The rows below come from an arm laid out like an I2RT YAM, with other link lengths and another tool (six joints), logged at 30 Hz.
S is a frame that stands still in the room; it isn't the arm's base.
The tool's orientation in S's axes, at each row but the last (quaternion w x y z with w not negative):
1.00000, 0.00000, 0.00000, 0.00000
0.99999, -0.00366, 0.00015, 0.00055
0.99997, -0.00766, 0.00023, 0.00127
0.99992, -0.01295, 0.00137, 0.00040
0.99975, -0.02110, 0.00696, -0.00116
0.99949, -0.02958, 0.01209, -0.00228
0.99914, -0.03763, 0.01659, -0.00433
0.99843, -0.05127, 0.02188, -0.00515
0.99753, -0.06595, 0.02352, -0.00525
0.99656, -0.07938, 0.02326, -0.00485
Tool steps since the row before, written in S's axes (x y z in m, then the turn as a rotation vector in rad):
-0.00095, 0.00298, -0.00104, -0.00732, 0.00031, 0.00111
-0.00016, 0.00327, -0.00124, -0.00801, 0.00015, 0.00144
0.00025, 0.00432, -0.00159, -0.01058, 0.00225, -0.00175
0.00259, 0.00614, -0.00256, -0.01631, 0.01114, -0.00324
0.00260, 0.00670, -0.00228, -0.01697, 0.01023, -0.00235
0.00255, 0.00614, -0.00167, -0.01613, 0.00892, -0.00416
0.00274, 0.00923, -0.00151, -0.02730, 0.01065, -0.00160
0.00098, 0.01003, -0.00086, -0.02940, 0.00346, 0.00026
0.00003, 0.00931, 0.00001, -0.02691, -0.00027, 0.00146
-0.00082, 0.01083, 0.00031, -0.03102, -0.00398, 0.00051
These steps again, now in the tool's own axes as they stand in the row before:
-0.00095, 0.00298, -0.00104, -0.00732, 0.00031, 0.00111
-0.00016, 0.00328, -0.00122, -0.00801, 0.00015, 0.00144
0.00026, 0.00434, -0.00152, -0.01057, 0.00230, -0.00172
0.00260, 0.00620, -0.00239, -0.01629, 0.01123, -0.00299
0.00261, 0.00680, -0.00196, -0.01696, 0.01029, -0.00215
0.00256, 0.00624, -0.00124, -0.01607, 0.00909, -0.00402
0.00270, 0.00934, -0.00072, -0.02734, 0.01054, -0.00171
0.00089, 0.01007, 0.00021, -0.02942, 0.00318, -0.00069
-0.00010, 0.00923, 0.00123, -0.02694, -0.00066, 0.00013
-0.00098, 0.01064, 0.00198, -0.03096, -0.00420, -0.00159

